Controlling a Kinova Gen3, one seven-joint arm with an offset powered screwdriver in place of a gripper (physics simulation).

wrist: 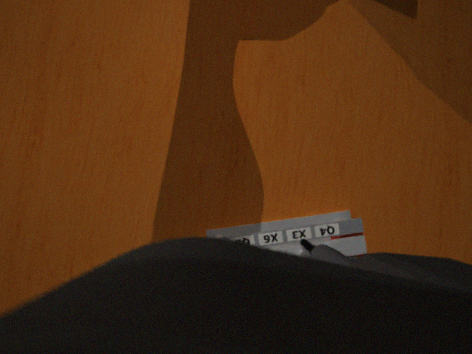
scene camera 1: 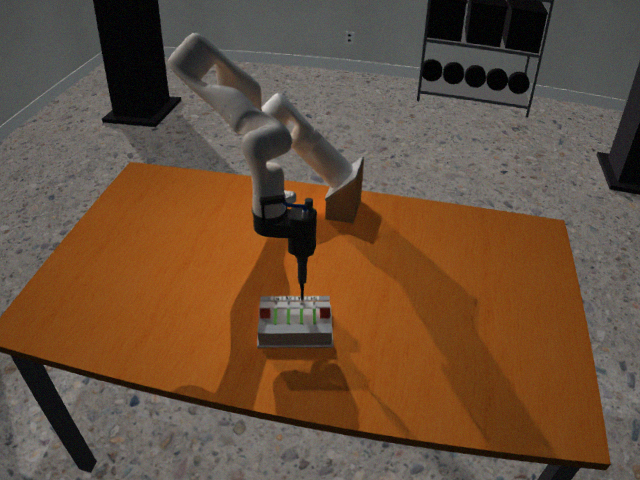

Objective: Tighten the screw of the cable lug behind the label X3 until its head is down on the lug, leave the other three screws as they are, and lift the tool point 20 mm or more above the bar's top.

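Pixels of known places: hand, its tool point: (wrist: 303, 241) (scene camera 1: 302, 299); arm's base, origin of its link: (scene camera 1: 342, 177).
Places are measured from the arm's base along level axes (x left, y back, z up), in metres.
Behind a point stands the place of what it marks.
Note:
The black screwdriver (scene camera 1: 302, 298) @(x -0.011, y -0.478, z -0.064 m) (wrist: 304, 243) @(x -0.016, y -0.473, z -0.053 m) points down, its bit tip at the back row of the grey-white terminal box (scene camera 1: 294, 338) @(x -0.003, y -0.592, z -0.087 m) (wrist: 353, 245) @(x 0.046, y -0.473, z -0.074 m). It has no fingers to judge as open or shut. In the wrist view the tip is beside the label X3 (wrist: 299, 234) @(x -0.016, y -0.467, z -0.074 m), which lies between the labels X6 (wrist: 270, 237) @(x -0.048, y -0.474, z -0.074 m) and Q4 (wrist: 327, 230) @(x 0.015, y -0.460, z -0.074 m). A further label (wrist: 245, 241) @(x -0.076, y -0.482, z -0.074 m) is partly covered by the dark tool body. The screw at X3 is too small and too covered to show its height. Whether the bit touches it I cannot tell.
Several green strips (scene camera 1: 301, 316) @(x 0.001, y -0.536, z -0.066 m) run inside the box, between two red blocks (scene camera 1: 265, 313) @(x -0.097, y -0.523, z -0.094 m) (scene camera 1: 324, 312) @(x 0.049, y -0.486, z -0.092 m). The box stands on the orange table (scene camera 1: 439, 361) @(x 0.352, y -0.563, z -0.116 m). The arm's wedge-shaped base (scene camera 1: 343, 202) @(x 0.019, y -0.074, z -0.041 m) stands at the table's back edge. A rack (scene camera 1: 421, 69) stands by the wall.

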